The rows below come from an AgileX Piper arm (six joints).
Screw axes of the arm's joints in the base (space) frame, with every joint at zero. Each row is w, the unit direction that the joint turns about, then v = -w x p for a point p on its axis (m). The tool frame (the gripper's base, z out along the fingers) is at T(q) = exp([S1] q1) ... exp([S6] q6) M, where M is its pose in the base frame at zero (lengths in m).
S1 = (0, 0, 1, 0, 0, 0)
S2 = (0, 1, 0, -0.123, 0, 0)
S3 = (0, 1, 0, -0.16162, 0, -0.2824)
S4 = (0.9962, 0, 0.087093, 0, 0.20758, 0)
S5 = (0, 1, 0, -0.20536, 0, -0.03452)
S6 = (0.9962, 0, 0.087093, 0, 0.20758, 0)
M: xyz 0.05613 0 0.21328 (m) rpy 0 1.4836 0 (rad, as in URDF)
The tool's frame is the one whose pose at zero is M.
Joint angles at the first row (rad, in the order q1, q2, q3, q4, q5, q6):
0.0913, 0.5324, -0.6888, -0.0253, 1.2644, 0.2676
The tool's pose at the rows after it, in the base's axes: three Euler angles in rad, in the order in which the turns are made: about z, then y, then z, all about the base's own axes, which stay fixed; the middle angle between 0 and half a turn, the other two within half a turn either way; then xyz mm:
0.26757, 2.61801, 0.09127, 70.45, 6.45, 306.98
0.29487, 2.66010, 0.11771, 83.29, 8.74, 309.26
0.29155, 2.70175, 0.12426, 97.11, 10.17, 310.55
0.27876, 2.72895, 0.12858, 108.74, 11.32, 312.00
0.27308, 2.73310, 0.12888, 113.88, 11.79, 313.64
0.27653, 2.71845, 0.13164, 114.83, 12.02, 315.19
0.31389, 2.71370, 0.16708, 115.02, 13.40, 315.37
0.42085, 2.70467, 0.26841, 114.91, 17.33, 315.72
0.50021, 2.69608, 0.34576, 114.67, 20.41, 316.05
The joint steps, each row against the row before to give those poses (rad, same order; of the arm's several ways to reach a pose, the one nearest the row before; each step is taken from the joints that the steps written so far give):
0.0001, 0.0486, -0.0222, 0.0252, 0.0000, 0.0001
-0.0002, 0.0688, -0.0266, 0.0130, 0.0000, -0.0002
0.0001, 0.0704, -0.0266, 0.0018, -0.0020, -0.0103
0.0000, 0.0561, -0.0250, 0.0010, -0.0038, -0.0174
0.0000, 0.0225, -0.0141, 0.0000, -0.0043, -0.0061
-0.0001, -0.0002, -0.0041, 0.0018, -0.0103, 0.0004
0.0001, 0.0000, 0.0000, 0.0157, -0.0039, 0.0000
0.0000, 0.0000, 0.0000, 0.0458, -0.0032, 0.0000
0.0000, 0.0000, 0.0000, 0.0361, -0.0010, -0.0024

